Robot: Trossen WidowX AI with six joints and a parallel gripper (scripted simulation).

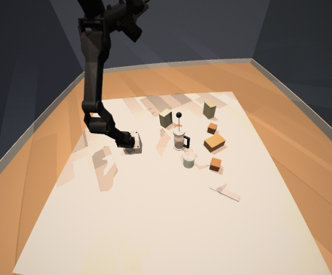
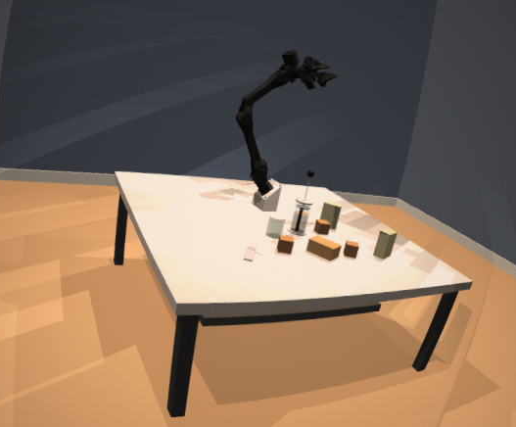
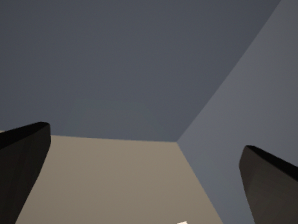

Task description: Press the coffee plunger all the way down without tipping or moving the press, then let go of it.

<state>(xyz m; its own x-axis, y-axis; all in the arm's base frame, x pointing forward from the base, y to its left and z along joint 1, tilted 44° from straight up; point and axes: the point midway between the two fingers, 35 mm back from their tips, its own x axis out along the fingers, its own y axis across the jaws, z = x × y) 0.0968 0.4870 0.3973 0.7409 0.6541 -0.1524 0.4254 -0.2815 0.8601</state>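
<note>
Right now my gripper tip is 570 mm above the glass coffee press, 100 mm short of it and 60 mm to the left of it.
</note>
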